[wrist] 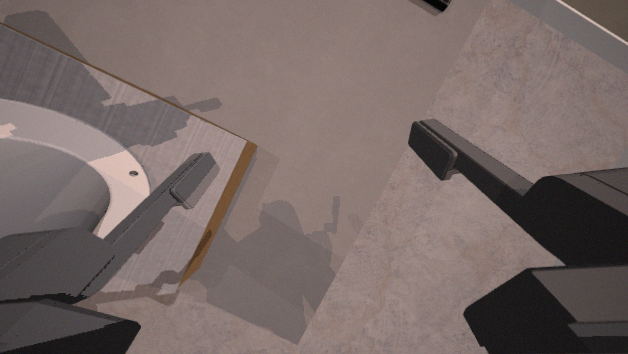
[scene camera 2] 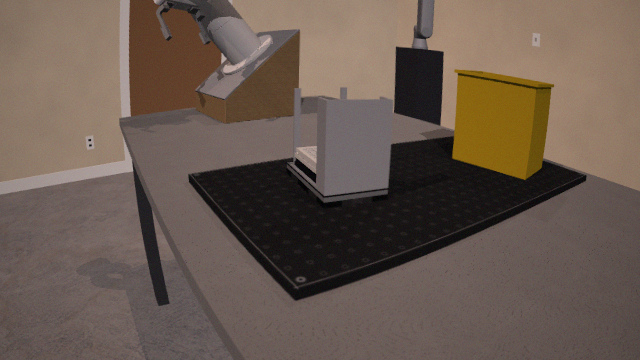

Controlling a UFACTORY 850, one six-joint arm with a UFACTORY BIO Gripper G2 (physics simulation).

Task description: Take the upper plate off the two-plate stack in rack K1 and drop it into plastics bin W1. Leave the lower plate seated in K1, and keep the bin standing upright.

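Rack K1 [scene camera 2: 355, 147], light grey with a tall side panel and thin posts, stands upright on the black mat [scene camera 2: 310, 235]. Part of a white plate [scene camera 2: 307, 154] shows low inside it, with a dark band beneath. The panel hides the rest, and I cannot tell the two plates of the stack apart. The yellow bin W1 [scene camera 2: 492, 120] stands upright at the mat's right side. My gripper [scene camera 2: 186, 40] [wrist: 314, 150] is open and empty, high at the upper left in the scene view, away from rack and bin. Rack and bin do not show in the wrist view.
The arm's round base flange [scene camera 2: 265, 47] [wrist: 135, 187] sits on a sloped wooden block [scene camera 2: 265, 92] [wrist: 225, 205] at the table's back left. A dark upright panel [scene camera 2: 419, 82] with another grey arm part [scene camera 2: 425, 20] above it stands behind the table. The table's left edge borders the floor.
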